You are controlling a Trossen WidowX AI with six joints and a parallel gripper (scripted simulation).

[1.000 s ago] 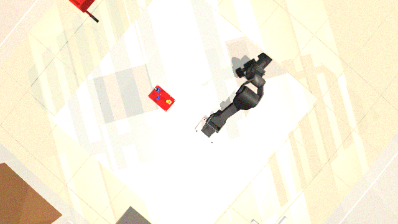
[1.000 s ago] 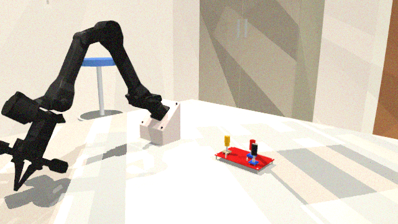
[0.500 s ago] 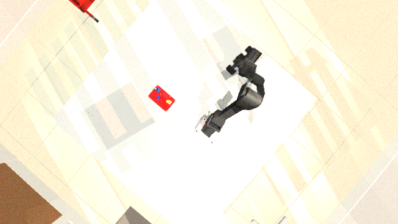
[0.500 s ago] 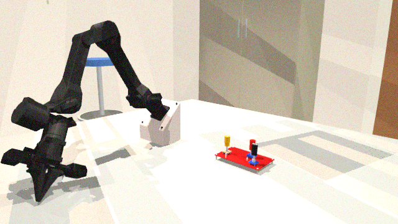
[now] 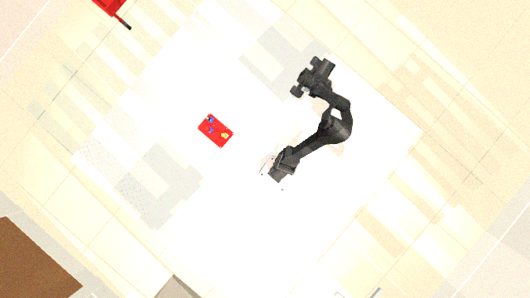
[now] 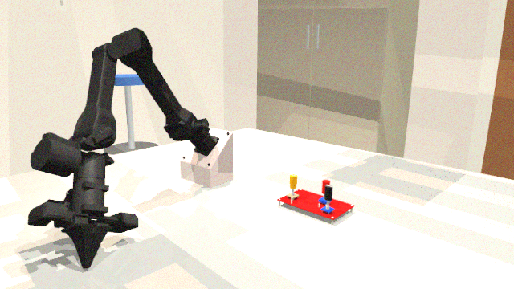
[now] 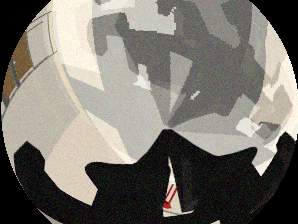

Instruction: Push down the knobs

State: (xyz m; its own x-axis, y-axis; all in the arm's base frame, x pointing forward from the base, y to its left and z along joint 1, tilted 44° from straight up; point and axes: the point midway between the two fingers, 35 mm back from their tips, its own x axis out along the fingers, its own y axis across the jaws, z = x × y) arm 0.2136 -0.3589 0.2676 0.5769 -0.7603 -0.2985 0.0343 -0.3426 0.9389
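Right now my gripper tip is 7 cm short of the yellow knob, 48 cm to the right of it and 6 cm below it. Also, from my gripper tip: black knob: 18 cm ahead, 47 cm to the left, 6 cm above.
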